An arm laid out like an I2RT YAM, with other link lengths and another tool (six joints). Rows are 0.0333 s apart.
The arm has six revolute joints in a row. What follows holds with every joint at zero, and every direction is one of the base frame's.
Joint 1 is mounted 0.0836 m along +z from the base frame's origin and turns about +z.
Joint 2 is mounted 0.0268 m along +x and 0.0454 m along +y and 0.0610 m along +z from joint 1 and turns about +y.
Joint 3 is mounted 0.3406 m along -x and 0.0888 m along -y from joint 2 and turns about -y.
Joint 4 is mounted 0.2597 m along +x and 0.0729 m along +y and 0.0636 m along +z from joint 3 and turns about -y.
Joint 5 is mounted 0.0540 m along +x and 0.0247 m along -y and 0.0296 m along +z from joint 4 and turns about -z.
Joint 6 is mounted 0.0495 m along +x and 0.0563 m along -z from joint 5 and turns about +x.
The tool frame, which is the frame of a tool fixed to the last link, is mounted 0.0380 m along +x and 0.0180 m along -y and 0.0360 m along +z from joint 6; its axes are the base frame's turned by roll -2.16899, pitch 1.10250 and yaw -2.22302 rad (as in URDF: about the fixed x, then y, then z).
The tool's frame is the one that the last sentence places.
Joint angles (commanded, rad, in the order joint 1, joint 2, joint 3, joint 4, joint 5, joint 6), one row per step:
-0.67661, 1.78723, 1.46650, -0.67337, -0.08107, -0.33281
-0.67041, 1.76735, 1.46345, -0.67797, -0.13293, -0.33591
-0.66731, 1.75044, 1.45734, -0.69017, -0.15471, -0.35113
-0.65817, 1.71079, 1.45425, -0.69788, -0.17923, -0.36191
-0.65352, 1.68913, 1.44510, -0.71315, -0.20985, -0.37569
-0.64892, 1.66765, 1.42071, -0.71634, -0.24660, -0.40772
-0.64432, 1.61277, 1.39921, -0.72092, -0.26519, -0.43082
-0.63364, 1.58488, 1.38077, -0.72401, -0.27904, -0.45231
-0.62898, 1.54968, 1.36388, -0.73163, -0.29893, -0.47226
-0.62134, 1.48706, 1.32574, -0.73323, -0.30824, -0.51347
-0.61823, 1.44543, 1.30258, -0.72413, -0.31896, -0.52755
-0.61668, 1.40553, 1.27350, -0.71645, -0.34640, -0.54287
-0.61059, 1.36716, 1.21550, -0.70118, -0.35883, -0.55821
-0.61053, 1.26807, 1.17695, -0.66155, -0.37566, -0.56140
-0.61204, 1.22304, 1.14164, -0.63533, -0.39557, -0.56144
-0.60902, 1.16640, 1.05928, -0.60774, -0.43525, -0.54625
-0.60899, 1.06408, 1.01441, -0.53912, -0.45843, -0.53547
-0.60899, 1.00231, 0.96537, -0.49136, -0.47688, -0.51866
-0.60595, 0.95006, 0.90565, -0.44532, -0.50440, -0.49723
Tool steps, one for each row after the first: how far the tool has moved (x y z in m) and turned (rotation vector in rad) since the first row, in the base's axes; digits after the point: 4 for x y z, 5 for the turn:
0.0007, 0.0090, 0.0072, 0.02469, -0.03577, 0.03732
-0.0015, 0.0157, 0.0113, 0.03223, -0.04222, 0.06498
-0.0054, 0.0271, 0.0261, 0.02417, -0.07434, 0.09746
-0.0085, 0.0360, 0.0306, 0.03859, -0.08503, 0.13043
-0.0114, 0.0462, 0.0308, 0.04926, -0.09297, 0.18141
-0.0217, 0.0594, 0.0442, 0.02907, -0.11927, 0.21659
-0.0256, 0.0701, 0.0481, 0.02204, -0.12689, 0.25274
-0.0325, 0.0804, 0.0545, 0.01594, -0.14152, 0.28521
-0.0459, 0.0965, 0.0626, -0.01765, -0.15489, 0.33207
-0.0544, 0.1057, 0.0691, -0.03894, -0.17764, 0.35362
-0.0629, 0.1158, 0.0726, -0.04518, -0.20305, 0.38401
-0.0718, 0.1265, 0.0650, -0.04344, -0.20432, 0.40909
-0.0925, 0.1428, 0.0834, -0.10936, -0.28205, 0.42647
-0.1021, 0.1509, 0.0854, -0.12506, -0.31736, 0.43938
-0.1148, 0.1639, 0.0726, -0.09365, -0.34325, 0.45676
-0.1350, 0.1797, 0.0871, -0.16777, -0.44234, 0.47393
-0.1473, 0.1893, 0.0871, -0.19121, -0.49548, 0.48032
-0.1570, 0.1985, 0.0803, -0.18894, -0.53904, 0.49252

